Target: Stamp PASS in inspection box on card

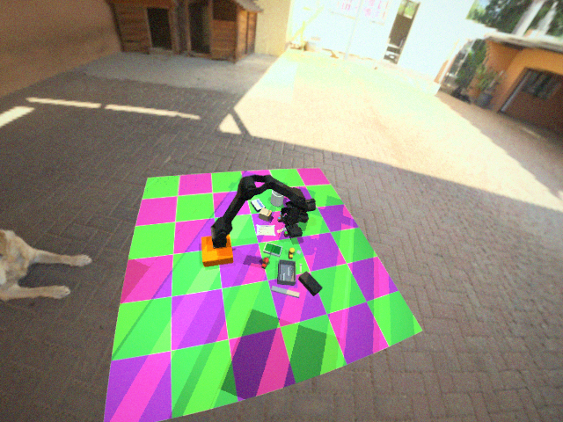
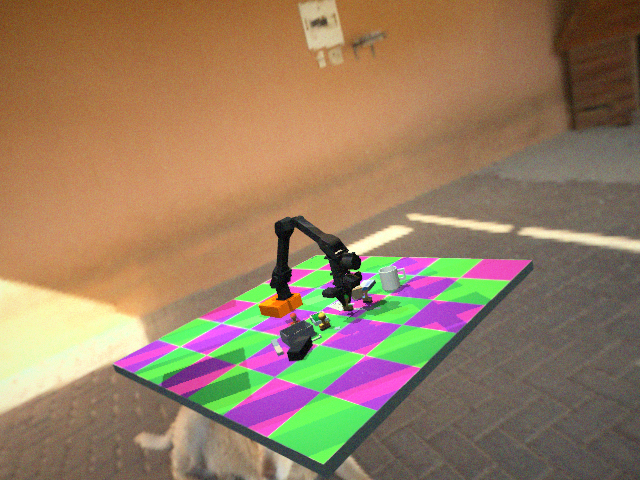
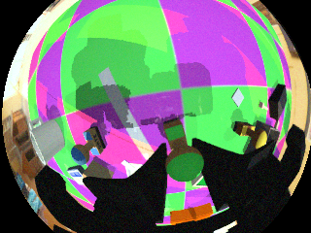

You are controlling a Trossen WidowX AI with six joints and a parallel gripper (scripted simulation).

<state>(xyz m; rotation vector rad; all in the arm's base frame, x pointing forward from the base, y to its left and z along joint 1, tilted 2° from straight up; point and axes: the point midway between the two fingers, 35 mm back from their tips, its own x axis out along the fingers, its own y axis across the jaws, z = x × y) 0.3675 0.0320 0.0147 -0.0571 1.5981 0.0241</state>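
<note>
The green ink pad is 10 cm behind my gripper tip, 8 cm to the right of it and 4 cm below it. Round my gripper tip: blue-knobbed stamp: 1 cm behind, 12 cm to the left, 2 cm below; green-knobbed stamp: right at my gripper tip; yellow-knobbed stamp: 2 cm behind, 13 cm to the right, 2 cm below.
</note>
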